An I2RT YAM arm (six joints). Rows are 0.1 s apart.
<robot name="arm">
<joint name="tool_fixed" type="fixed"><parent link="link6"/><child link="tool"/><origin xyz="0 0 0"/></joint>
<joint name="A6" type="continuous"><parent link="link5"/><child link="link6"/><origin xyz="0 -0.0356 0.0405" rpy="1.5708 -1.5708 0"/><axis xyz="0 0 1"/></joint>
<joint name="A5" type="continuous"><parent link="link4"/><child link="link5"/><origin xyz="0.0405 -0.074 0.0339" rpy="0 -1.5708 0"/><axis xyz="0 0 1"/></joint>
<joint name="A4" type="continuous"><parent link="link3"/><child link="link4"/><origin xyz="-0.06 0.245 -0.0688" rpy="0 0 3.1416"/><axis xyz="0 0 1"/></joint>
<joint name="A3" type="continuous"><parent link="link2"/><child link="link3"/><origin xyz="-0.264 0 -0.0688" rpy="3.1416 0 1.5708"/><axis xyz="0 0 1"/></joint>
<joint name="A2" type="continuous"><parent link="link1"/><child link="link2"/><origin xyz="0.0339 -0.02 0.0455" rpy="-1.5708 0 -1.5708"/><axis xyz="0 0 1"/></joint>
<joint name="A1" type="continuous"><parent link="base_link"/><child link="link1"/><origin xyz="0 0 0.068" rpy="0 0 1.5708"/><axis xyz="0 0 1"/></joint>
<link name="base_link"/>
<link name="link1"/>
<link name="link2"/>
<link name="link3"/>
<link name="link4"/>
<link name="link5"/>
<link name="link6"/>
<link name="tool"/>
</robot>
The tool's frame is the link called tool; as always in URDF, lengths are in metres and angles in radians. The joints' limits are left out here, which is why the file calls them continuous.
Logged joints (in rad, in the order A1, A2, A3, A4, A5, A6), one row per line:
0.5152 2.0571 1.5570 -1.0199 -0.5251 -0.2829
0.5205 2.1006 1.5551 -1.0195 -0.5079 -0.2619
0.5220 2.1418 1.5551 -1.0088 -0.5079 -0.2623
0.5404 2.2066 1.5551 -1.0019 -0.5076 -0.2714
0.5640 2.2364 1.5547 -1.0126 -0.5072 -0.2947
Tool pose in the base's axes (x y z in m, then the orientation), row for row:
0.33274 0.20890 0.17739 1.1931 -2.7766 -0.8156
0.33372 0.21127 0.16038 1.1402 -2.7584 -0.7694
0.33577 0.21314 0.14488 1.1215 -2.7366 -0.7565
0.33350 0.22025 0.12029 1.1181 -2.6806 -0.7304
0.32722 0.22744 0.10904 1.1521 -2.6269 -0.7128
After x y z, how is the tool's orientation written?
As a rotation vector, in radians.
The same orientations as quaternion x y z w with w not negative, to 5 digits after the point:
0.38115 -0.88702 -0.26055 0.00569
0.36975 -0.89451 -0.24951 0.02962
0.36702 -0.89556 -0.24757 0.04443
0.37233 -0.89266 -0.24323 0.07330
0.38811 -0.88493 -0.24012 0.09282

